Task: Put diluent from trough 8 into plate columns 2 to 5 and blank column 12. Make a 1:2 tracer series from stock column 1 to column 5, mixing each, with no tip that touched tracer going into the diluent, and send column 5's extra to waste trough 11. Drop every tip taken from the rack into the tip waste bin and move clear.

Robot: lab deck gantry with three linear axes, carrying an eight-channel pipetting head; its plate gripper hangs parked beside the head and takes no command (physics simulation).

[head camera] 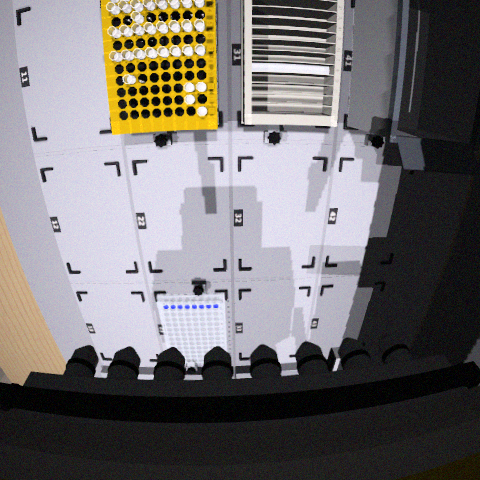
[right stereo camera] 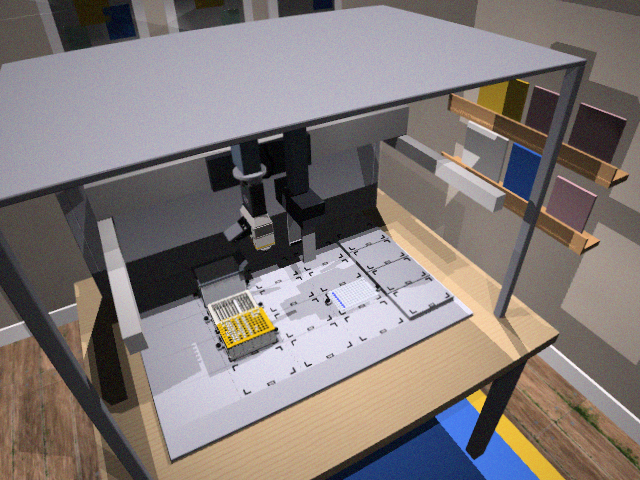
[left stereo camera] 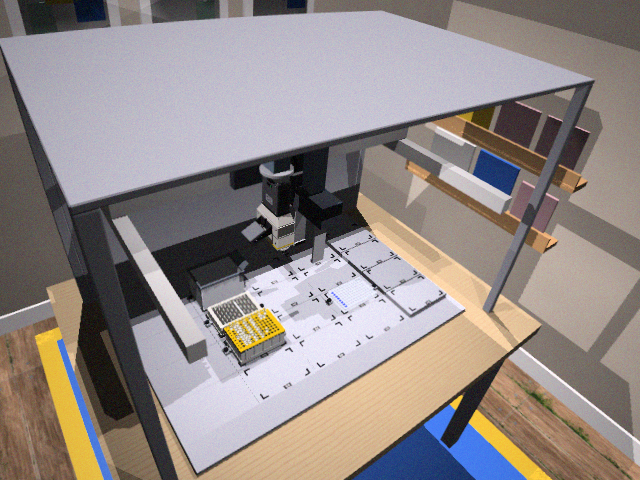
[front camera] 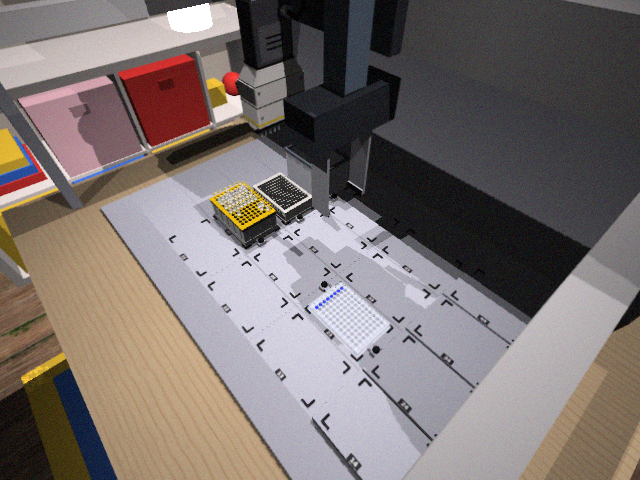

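The pipetting head [front camera: 266, 95] [left stereo camera: 282, 227] [right stereo camera: 262, 232] hangs high behind the plate and troughs; its dark nozzles show no tips in the head view. The parked plate gripper [front camera: 339, 202] [left stereo camera: 308, 252] [right stereo camera: 301, 252] is open beside it. The clear plate [front camera: 351, 320] [head camera: 195, 325] [left stereo camera: 354, 292] [right stereo camera: 356, 293] has blue liquid in one end column. The yellow tip rack [front camera: 242, 225] [head camera: 165, 125] [left stereo camera: 258, 345] [right stereo camera: 250, 338] is partly filled. The trough block [front camera: 296, 210] [head camera: 290, 120] stands beside it; its liquid levels are unclear. The waste bin [left stereo camera: 222, 293] [right stereo camera: 222, 290] stands behind the troughs.
The deck [front camera: 217, 330] [left stereo camera: 289, 403] [right stereo camera: 279, 408] carries corner marks and small black knobs. Grey posts [left stereo camera: 537, 201] [right stereo camera: 542, 191] and side rails [left stereo camera: 160, 289] [right stereo camera: 121, 284] flank it. A shadow covers the deck's rear part.
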